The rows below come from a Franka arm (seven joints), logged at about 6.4 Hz.
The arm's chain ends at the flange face. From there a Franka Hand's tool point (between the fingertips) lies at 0.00 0.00 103.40 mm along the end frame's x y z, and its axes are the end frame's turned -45 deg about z.
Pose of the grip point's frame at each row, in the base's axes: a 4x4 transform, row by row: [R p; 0 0 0 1], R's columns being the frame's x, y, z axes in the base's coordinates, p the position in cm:
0.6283 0.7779 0.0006 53.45; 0.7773 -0.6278 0.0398 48.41; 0.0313 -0.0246 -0.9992 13.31; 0 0 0 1
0.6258 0.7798 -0.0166 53.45; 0.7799 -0.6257 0.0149 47.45; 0.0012 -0.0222 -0.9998 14.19; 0 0 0 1
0.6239 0.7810 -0.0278 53.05; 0.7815 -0.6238 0.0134 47.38; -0.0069 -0.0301 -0.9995 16.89; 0 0 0 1
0.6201 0.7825 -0.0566 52.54; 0.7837 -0.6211 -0.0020 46.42; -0.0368 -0.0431 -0.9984 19.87; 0 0 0 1
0.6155 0.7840 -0.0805 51.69; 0.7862 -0.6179 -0.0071 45.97; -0.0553 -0.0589 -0.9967 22.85; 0 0 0 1
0.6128 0.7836 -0.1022 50.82; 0.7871 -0.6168 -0.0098 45.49; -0.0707 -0.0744 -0.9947 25.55; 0 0 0 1
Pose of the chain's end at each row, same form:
0.9943 0.1058 0.0006 53.44; 0.1057 -0.9936 0.0398 48.00; 0.0047 -0.0395 -0.9992 23.64; 0 0 0 1
0.9939 0.1089 -0.0166 53.62; 0.1090 -0.9939 0.0149 47.30; -0.0148 -0.0165 -0.9998 24.53; 0 0 0 1
0.9934 0.1111 -0.0278 53.34; 0.1115 -0.9937 0.0134 47.24; -0.0262 -0.0164 -0.9995 27.22; 0 0 0 1
0.9918 0.1148 -0.0566 53.13; 0.1150 -0.9933 -0.0020 46.44; -0.0565 -0.0045 -0.9984 30.19; 0 0 0 1
0.9896 0.1191 -0.0805 52.52; 0.1190 -0.9928 -0.0071 46.04; -0.0808 -0.0025 -0.9967 33.16; 0 0 0 1
0.9874 0.1208 -0.1022 51.88; 0.1204 -0.9927 -0.0098 45.59; -0.1026 -0.0026 -0.9947 35.84; 0 0 0 1

